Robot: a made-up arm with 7 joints. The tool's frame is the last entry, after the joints.
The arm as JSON. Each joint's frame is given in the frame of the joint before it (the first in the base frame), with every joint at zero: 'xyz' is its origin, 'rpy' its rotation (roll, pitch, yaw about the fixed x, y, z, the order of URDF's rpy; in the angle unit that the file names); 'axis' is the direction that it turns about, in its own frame. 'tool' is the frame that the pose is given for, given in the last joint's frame.
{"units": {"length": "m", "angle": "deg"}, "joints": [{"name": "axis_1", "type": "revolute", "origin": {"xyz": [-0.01, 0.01, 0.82], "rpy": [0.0, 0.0, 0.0]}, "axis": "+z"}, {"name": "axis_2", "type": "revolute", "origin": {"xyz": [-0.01, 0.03, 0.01], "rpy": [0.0, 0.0, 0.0]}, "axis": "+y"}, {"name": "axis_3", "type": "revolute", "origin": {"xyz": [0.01, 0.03, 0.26], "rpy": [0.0, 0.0, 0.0]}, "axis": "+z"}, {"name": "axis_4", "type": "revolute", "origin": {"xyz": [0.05, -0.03, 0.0], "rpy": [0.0, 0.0, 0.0]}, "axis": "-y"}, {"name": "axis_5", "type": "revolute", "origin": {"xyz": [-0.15, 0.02, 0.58], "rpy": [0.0, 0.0, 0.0]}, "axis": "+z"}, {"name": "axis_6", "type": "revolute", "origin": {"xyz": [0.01, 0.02, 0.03], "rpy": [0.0, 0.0, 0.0]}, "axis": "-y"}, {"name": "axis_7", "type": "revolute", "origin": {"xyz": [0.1, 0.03, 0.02], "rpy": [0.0, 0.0, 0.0]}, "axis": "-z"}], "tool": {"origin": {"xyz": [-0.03, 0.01, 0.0], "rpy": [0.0, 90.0, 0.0]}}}
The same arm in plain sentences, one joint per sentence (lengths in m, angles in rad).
The arm has seven revolute joints in a row. What follows holds with every joint at zero, and every direction is one of the base frame's. Joint 1 sits 0.0100 m along -x and 0.0100 m along +y and 0.8200 m along +z from the base frame's origin and turns about +z. Joint 2 sits 0.0100 m along -x and 0.0300 m along +y and 0.0100 m along +z from joint 1 and turns about +y. Joint 3 sits 0.0100 m along +x and 0.0300 m along +y and 0.2600 m along +z from joint 2 and turns about +z. Joint 4 sits 0.0500 m along +x and 0.0300 m along -y from joint 3 and turns about -y. Joint 5 sits 0.1500 m along -x and 0.0200 m along +y and 0.5800 m along +z from joint 4 and turns about +z. Joint 6 sits 0.0100 m along +x and 0.0200 m along +y and 0.0300 m along +z from joint 5 and turns about -y. Joint 7 sits 0.1000 m along +x and 0.0300 m along +y and 0.0200 m along +z from joint 6 and turns about -z. The tool frame, which is the frame that the pose is given for, sits 0.0300 m along -x and 0.0100 m along +y from joint 7; its axes are the base frame's turned by roll 0.0000, pitch 1.5708 and yaw 0.0000 rad (as in URDF: about the fixed x, then y, then z).
